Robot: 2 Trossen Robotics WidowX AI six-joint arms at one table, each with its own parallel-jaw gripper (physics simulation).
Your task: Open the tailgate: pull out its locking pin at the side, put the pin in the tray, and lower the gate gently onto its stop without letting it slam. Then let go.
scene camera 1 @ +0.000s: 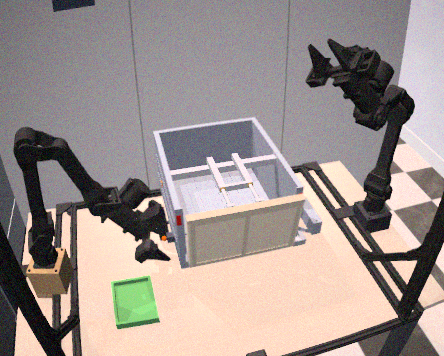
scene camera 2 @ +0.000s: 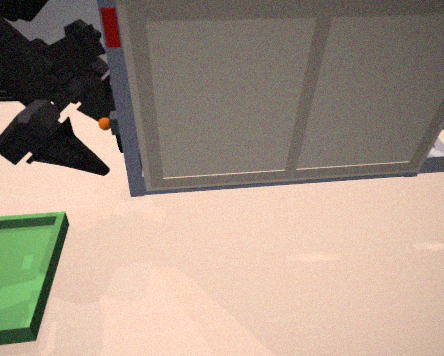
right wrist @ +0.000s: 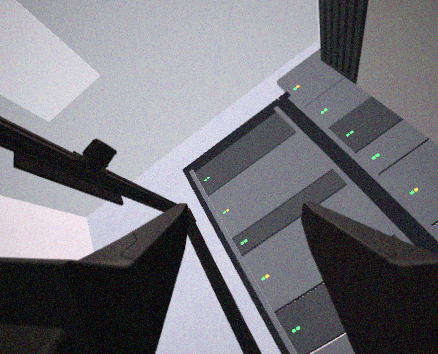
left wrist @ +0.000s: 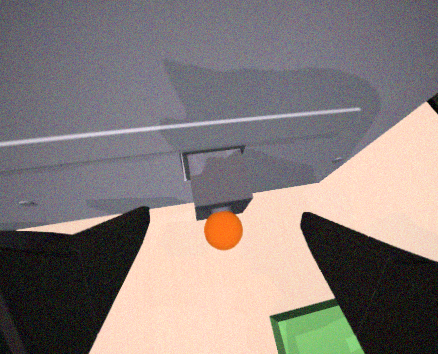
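Where they show: left gripper, between the fingertips: (scene camera 1: 170, 248) (scene camera 2: 120, 152) (left wrist: 226, 216); right gripper, between the fingertips: (scene camera 1: 318, 42) (right wrist: 244, 211); left arm's base, origin of its link: (scene camera 1: 45, 260); right arm's base, origin of its link: (scene camera 1: 373, 207).
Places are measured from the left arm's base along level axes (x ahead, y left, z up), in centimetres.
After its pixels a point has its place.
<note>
The beige tailgate (scene camera 1: 220, 242) @(x 48.8, y -2.1, z 7.2 cm) (scene camera 2: 225, 95) @(x 48.3, y -2.4, z 9.1 cm) stands upright, closed across the front of the grey box. The locking pin's orange round knob (scene camera 1: 164, 238) @(x 33.9, y 6.6, z 1.2 cm) (scene camera 2: 104, 123) @(x 34.0, y 6.5, z 1.2 cm) (left wrist: 223, 230) @(x 33.6, y 7.1, z 1.5 cm) sticks out of a small grey block (left wrist: 222, 187) @(x 35.1, y 7.2, z 1.9 cm) low on the box's left side. My left gripper (scene camera 1: 167, 246) @(x 35.2, y 6.5, z -2.7 cm) (left wrist: 226, 216) @(x 35.2, y 6.5, z -2.7 cm) is open, its fingers on either side of the knob in the left wrist view, holding nothing. The green tray (scene camera 1: 137, 324) @(x 26.1, y -14.6, z -9.8 cm) (scene camera 2: 52, 270) @(x 30.5, y -6.0, z -9.9 cm) (left wrist: 300, 311) @(x 29.3, y -0.3, z -9.8 cm) is empty. My right gripper (scene camera 1: 320, 44) @(x 70.0, y 3.5, z 56.0 cm) (right wrist: 244, 211) @(x 70.0, y 3.5, z 56.0 cm) is open and empty, raised high at the upper right.
The grey box (scene camera 1: 174, 200) @(x 38.0, y 3.1, z 17.1 cm) stands mid-table, its side wall close to my left fingers. Grey parts (scene camera 1: 312, 220) @(x 72.1, y -0.7, z 11.4 cm) stick out at its right side. Black frame rails (scene camera 1: 345, 240) @(x 90.2, y 13.1, z -10.4 cm) run along the table edges. A rack cabinet (right wrist: 320, 135) shows in the right wrist view.
</note>
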